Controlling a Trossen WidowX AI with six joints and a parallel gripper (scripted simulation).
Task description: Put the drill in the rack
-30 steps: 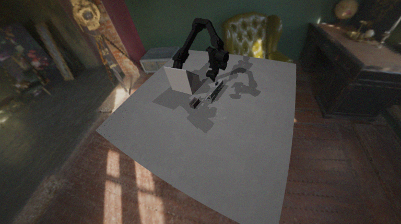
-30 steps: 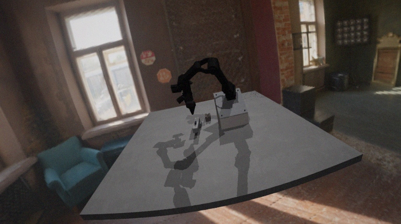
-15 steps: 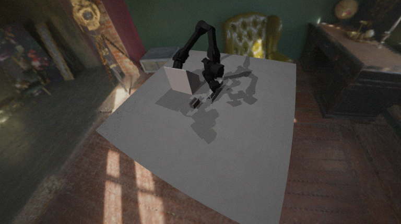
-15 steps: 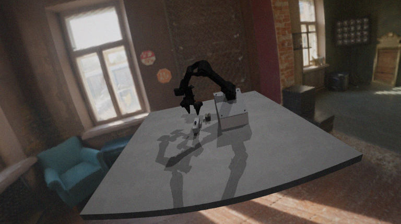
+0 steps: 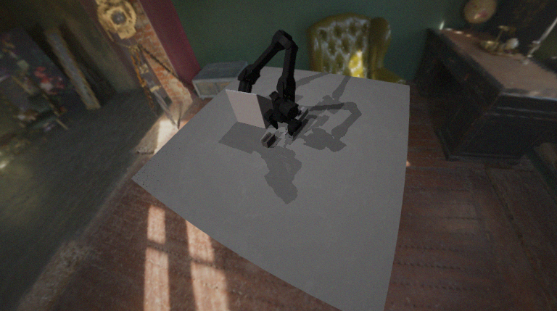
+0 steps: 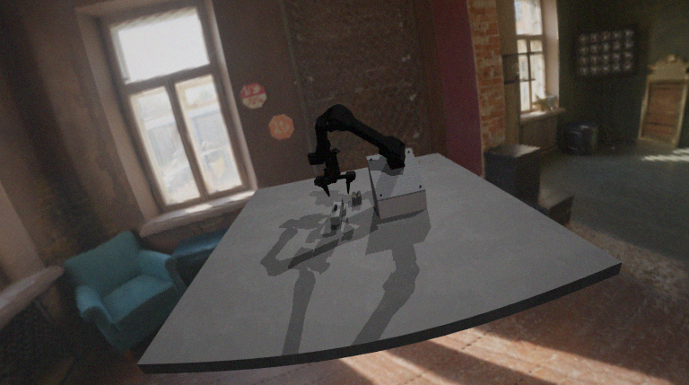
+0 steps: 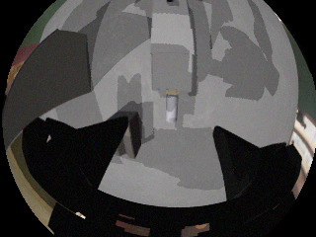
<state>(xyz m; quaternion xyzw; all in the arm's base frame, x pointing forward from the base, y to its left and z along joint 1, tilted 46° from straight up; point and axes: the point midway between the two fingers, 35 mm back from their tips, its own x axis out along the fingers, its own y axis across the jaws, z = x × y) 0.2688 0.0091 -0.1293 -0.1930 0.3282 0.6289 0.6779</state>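
Now: the drill 1 cm ahead of my gripper tip, 6 cm to the left of it and 2 cm below it. Also, from my gripper tip: light-grey slotted block (1 cm ahead, 12 cm to the left, 3 cm below); then dark ribbed block (8 cm behind, 4 cm to the right, 5 cm below).
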